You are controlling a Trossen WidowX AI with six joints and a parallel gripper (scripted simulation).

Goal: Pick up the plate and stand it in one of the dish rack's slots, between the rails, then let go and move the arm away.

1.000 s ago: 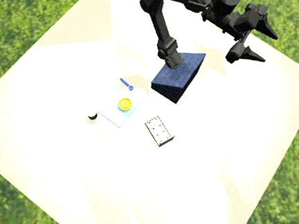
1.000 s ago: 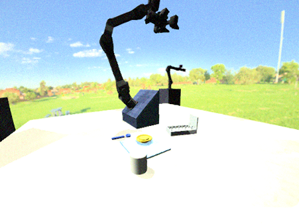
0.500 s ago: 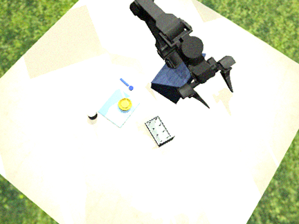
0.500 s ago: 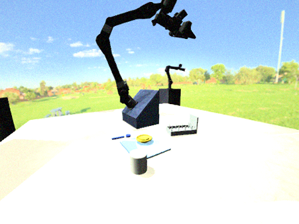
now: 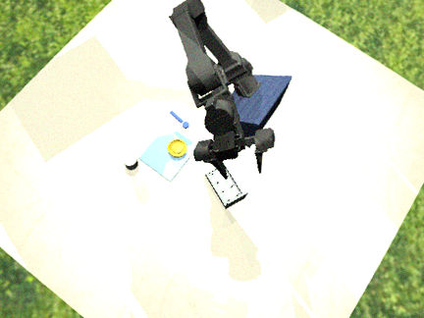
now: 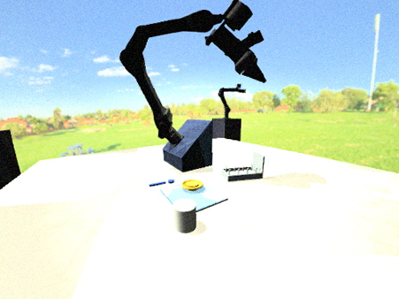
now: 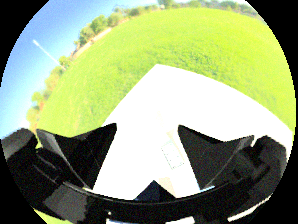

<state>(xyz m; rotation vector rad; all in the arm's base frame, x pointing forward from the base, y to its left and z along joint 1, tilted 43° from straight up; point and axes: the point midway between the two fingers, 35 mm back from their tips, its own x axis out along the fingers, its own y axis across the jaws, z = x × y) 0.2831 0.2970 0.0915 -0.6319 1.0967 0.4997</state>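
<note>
Right now the plate is 31 cm below my gripper tip, 25 cm to the right of it and 3 cm behind it. Round my gripper tip: dish rack: 30 cm below, 5 cm to the right, 4 cm behind; then cup: 33 cm to the right, 30 cm below, 10 cm ahead; then light blue mat: 32 cm below, 26 cm to the right, 1 cm behind.
</note>
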